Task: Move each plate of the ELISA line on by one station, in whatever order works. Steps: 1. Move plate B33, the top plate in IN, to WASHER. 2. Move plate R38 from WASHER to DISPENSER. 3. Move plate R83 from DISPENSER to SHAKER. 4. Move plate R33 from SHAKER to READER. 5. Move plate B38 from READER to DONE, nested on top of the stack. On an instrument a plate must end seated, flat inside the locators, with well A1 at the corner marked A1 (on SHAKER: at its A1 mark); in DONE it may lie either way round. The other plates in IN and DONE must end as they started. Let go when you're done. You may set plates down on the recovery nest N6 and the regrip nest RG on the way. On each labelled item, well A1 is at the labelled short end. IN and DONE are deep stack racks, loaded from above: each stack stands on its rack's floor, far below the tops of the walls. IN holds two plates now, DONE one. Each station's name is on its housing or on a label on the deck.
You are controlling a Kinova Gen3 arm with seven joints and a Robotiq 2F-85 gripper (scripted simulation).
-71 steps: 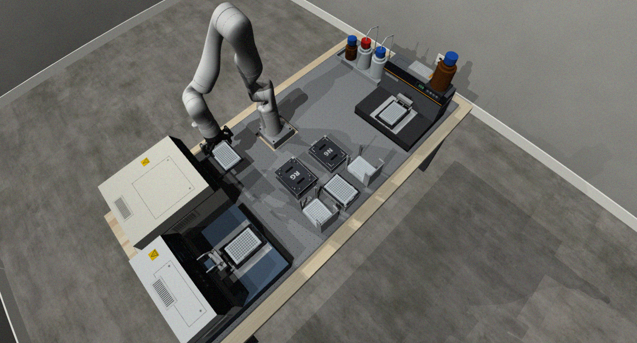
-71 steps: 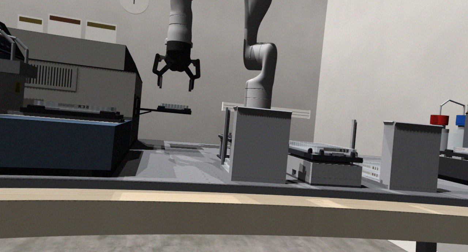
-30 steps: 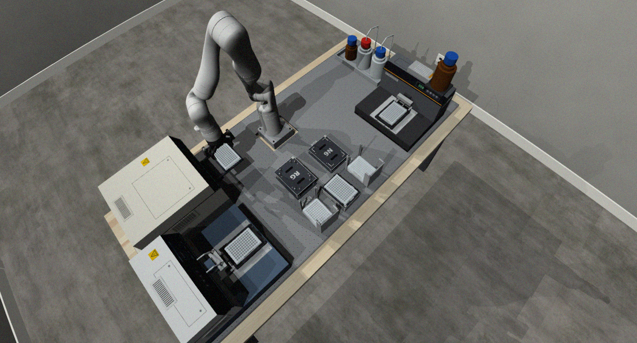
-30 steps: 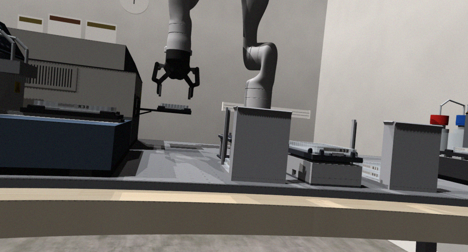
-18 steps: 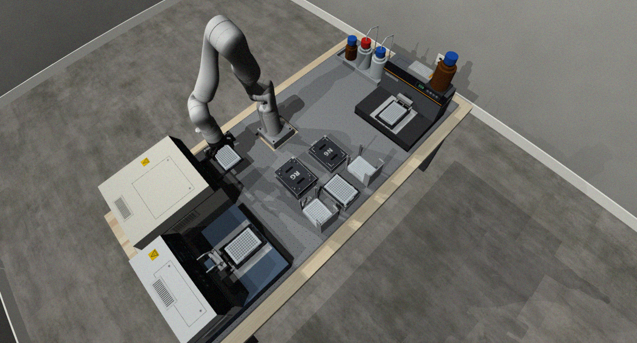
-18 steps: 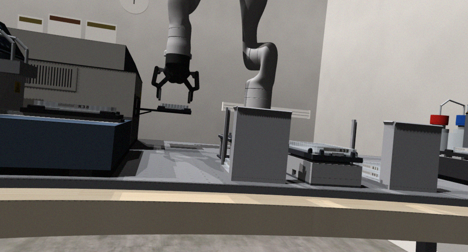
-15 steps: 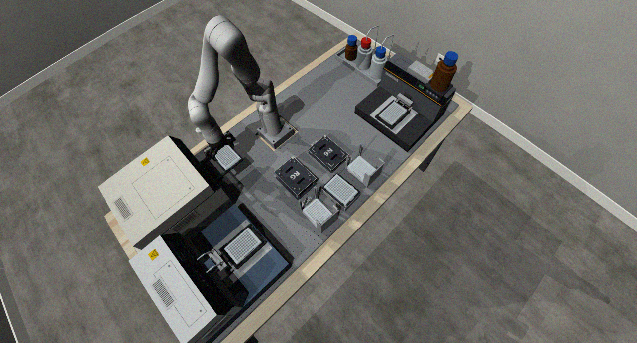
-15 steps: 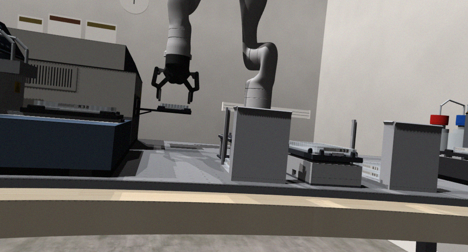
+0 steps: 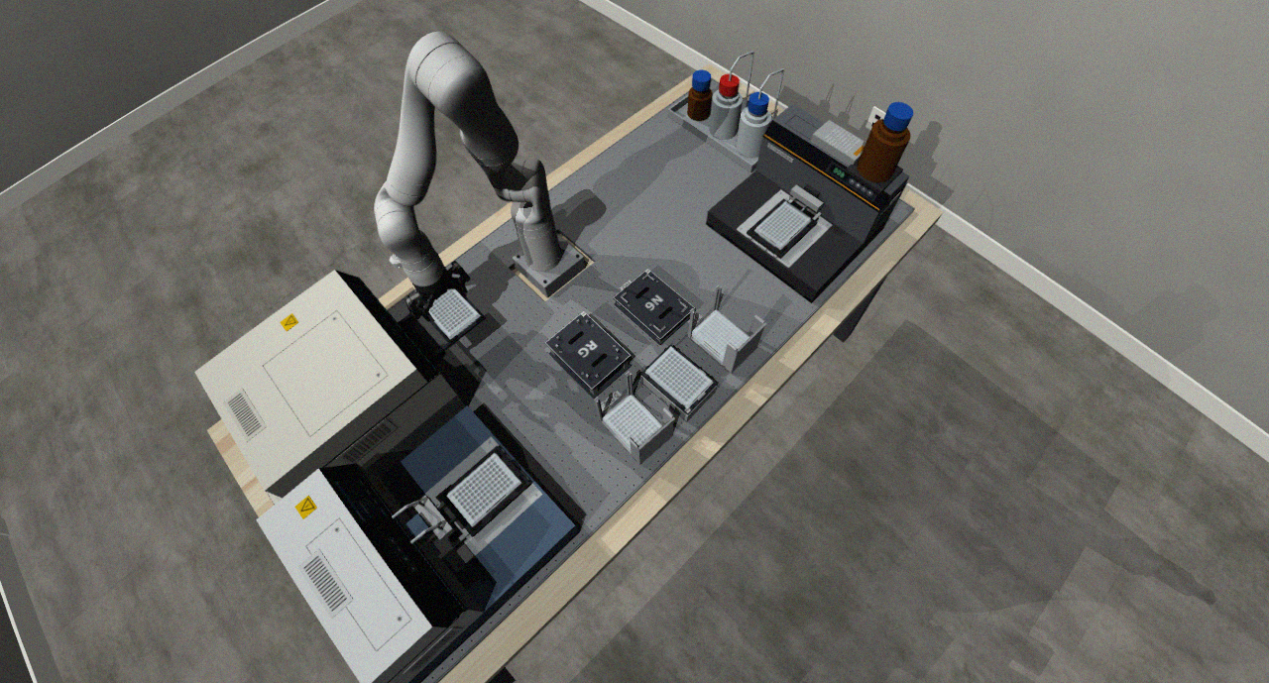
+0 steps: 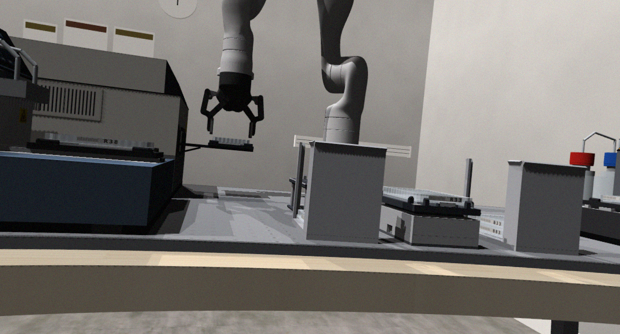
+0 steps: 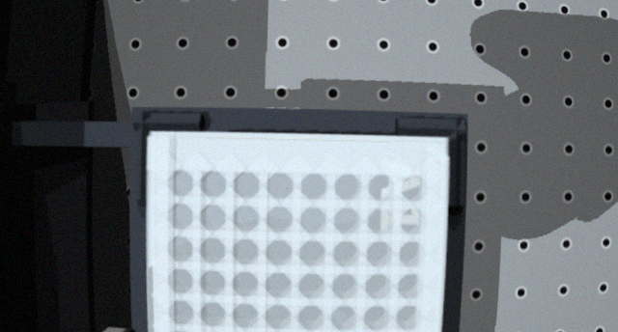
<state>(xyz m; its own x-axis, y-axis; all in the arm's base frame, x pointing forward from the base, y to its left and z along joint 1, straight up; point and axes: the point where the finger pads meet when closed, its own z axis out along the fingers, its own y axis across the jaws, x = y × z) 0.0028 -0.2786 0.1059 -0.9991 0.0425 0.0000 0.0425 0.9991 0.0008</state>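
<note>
Now: hand 2 cm above the plate B38. From my hand the other things lie so: washer manifold: 36 cm ahead, 31 cm to the right, 2 cm above; then RG nest: 28 cm ahead, 17 cm to the left, 9 cm below; then plate R38: 37 cm ahead, 21 cm to the right, 5 cm below.
</note>
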